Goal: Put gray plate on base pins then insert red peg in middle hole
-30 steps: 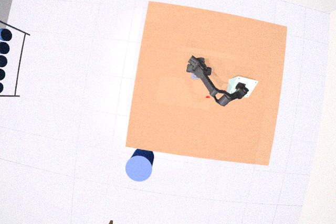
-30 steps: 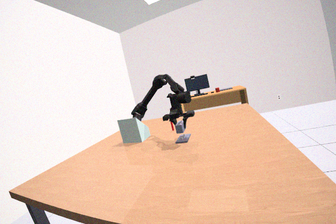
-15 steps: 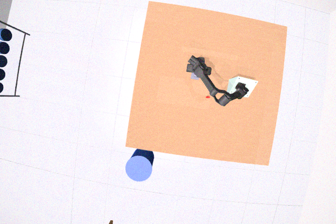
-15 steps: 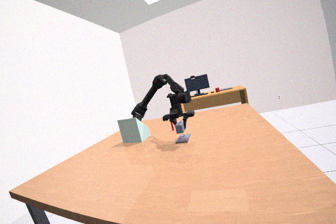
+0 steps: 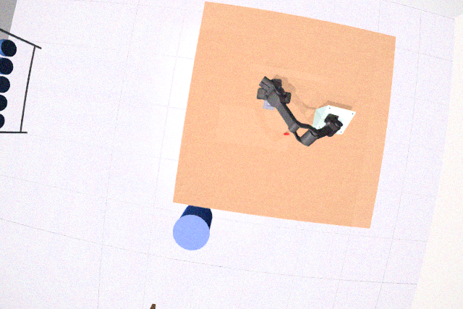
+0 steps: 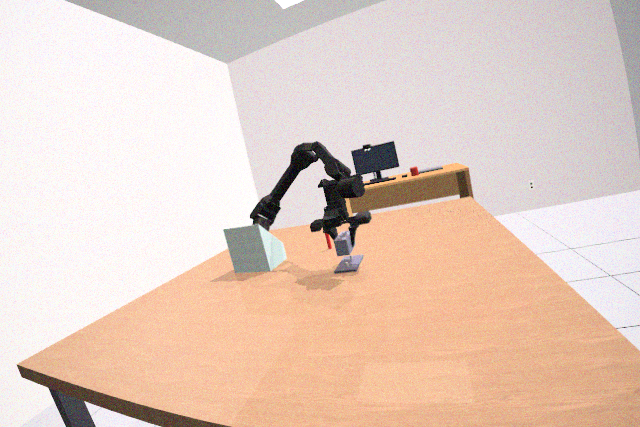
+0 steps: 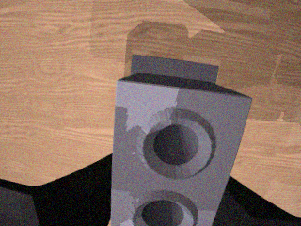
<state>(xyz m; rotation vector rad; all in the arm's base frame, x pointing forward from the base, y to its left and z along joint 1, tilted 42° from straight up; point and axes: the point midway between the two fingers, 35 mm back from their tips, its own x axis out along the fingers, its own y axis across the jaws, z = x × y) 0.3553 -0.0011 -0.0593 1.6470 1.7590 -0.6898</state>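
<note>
Now: the red peg 180 mm to the left of my gripper tip, 140 mm behind it and 20 mm below it. Round my gripper tip: gray plate 30 mm above.
</note>
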